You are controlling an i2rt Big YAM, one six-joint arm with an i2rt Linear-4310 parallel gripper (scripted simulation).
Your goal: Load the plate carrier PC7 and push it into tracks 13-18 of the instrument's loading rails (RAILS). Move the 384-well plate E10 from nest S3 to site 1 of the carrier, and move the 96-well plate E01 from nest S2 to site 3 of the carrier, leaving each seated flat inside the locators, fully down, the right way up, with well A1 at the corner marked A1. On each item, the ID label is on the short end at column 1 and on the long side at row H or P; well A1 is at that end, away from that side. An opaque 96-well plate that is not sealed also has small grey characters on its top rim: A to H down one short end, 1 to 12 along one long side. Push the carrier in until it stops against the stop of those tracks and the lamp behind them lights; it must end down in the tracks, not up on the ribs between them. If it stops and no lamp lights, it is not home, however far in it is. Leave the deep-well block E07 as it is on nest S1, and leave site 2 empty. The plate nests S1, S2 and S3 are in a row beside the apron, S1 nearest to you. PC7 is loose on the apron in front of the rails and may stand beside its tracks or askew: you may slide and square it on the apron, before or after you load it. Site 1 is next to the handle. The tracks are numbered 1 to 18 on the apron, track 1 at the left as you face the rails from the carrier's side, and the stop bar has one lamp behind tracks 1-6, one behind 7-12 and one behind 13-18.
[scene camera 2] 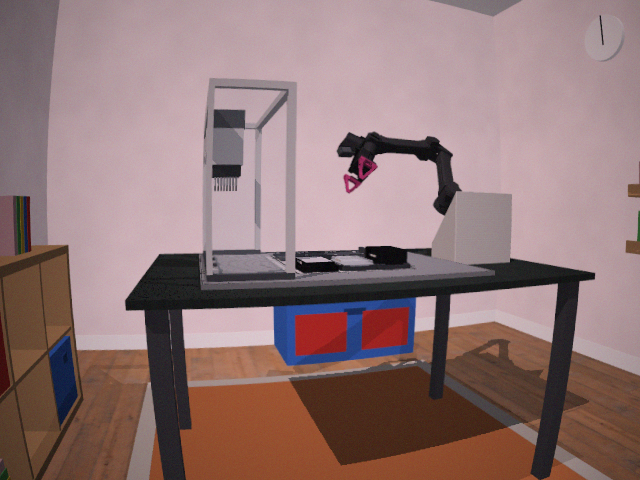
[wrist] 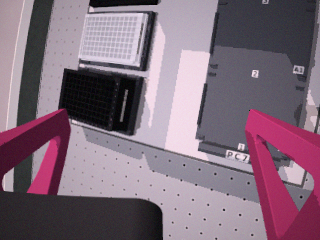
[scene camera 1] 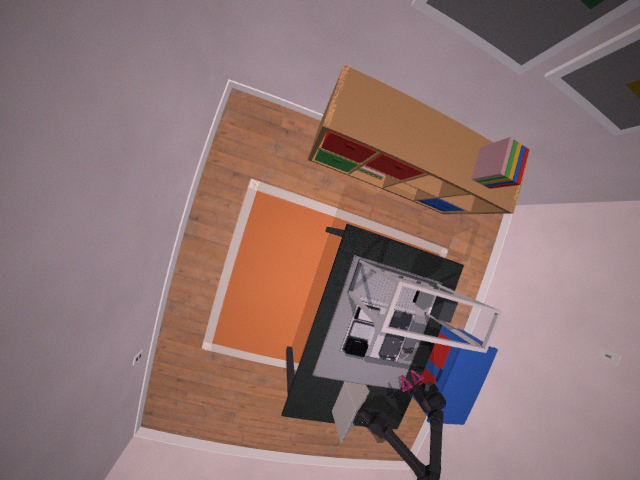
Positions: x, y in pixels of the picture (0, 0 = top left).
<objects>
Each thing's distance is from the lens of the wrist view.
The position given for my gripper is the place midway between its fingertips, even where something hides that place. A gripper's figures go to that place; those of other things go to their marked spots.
my gripper (wrist: 158, 119): 0.13 m
white 96-well plate E01 (wrist: 102, 36): 0.45 m
plate carrier PC7 (wrist: 257, 62): 0.36 m
The marked spots on the plate carrier PC7 and the white 96-well plate E01 are 0.26 m apart.
</objects>
